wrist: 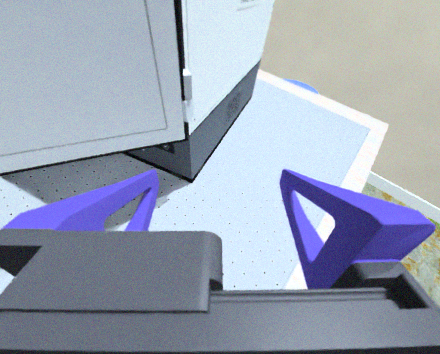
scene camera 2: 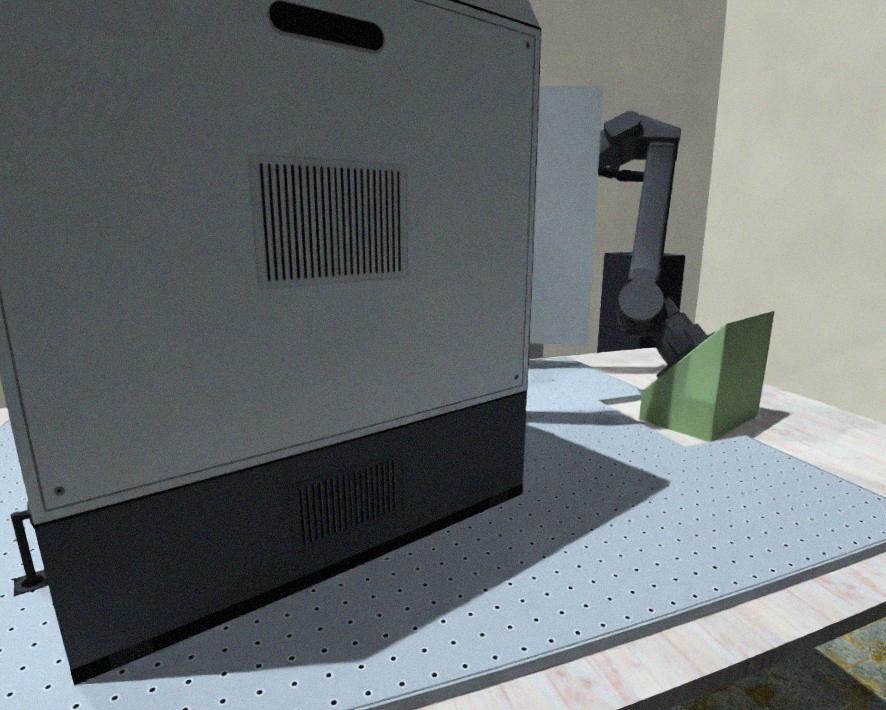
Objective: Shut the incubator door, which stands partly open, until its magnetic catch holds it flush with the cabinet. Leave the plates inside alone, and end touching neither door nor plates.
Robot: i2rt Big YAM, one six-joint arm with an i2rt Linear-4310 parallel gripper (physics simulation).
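Where they show: gripper, between the fingertips: (wrist: 219,176); arm's base, origin of its link: (scene camera 2: 694,359).
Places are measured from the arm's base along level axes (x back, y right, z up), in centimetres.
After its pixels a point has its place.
Observation:
The incubator cabinet (scene camera 2: 458,325) @(x -54.8, y -11.3, z 13.2 cm) (wrist: 220,55) @(x -60.5, y 20.2, z 13.2 cm) stands large at the left in scene camera 2, seen from its back, and shows its side in the wrist view. Its door (scene camera 2: 565,214) @(x -26.6, y 5.7, z 24.4 cm) (wrist: 80,75) @(x -40.0, y 17.3, z 14.9 cm) stands out past the cabinet's right edge in scene camera 2, partly open. In the wrist view the door's outer face fills the upper left, with a hinge beside the cabinet's side. My gripper (wrist: 219,176) @(x -39.6, y 33.8, z 12.5 cm) is open, with nothing between its purple fingers, apart from the door and below its lower edge in that view. In scene camera 2 its fingers cannot be made out. The plates are hidden.
The arm (scene camera 2: 654,207) @(x 3.6, y 14.8, z 26.2 cm) rises behind a green wedge-shaped block (scene camera 2: 717,377) @(x -6.9, y -9.2, z 0.2 cm) at the right. The perforated board (scene camera 2: 709,517) @(x -28.9, y -24.7, z -9.3 cm) (wrist: 300,130) @(x -87.8, y 36.6, z -9.3 cm) lies under the cabinet on the marbled table (scene camera 2: 828,414) @(x 24.2, y -12.7, z -10.6 cm). A thin black bracket (scene camera 2: 23,547) @(x -95.7, y -2.4, z -5.3 cm) stands by the cabinet's lower left corner.

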